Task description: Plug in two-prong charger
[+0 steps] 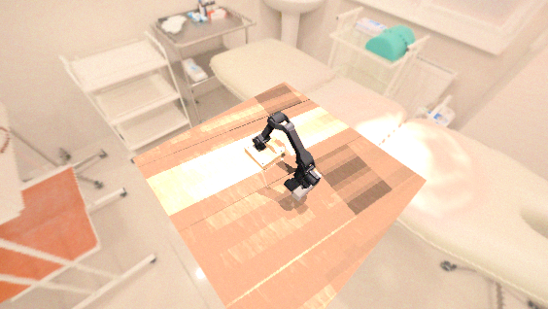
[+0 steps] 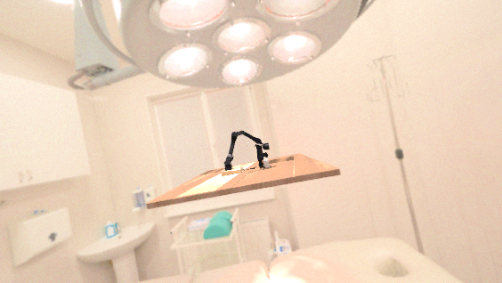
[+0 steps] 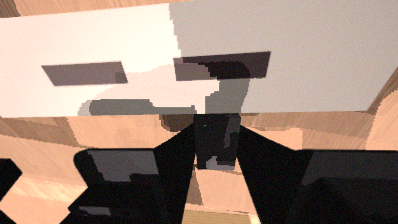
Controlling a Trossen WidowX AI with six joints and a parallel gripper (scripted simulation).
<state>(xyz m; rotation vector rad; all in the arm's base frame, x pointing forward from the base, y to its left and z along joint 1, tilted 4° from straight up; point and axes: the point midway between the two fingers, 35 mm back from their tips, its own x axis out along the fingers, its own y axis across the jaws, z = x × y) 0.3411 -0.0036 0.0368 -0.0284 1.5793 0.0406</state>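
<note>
Right now my gripper tip is 2 cm short of the black two-prong charger and 1 cm below it.
</note>
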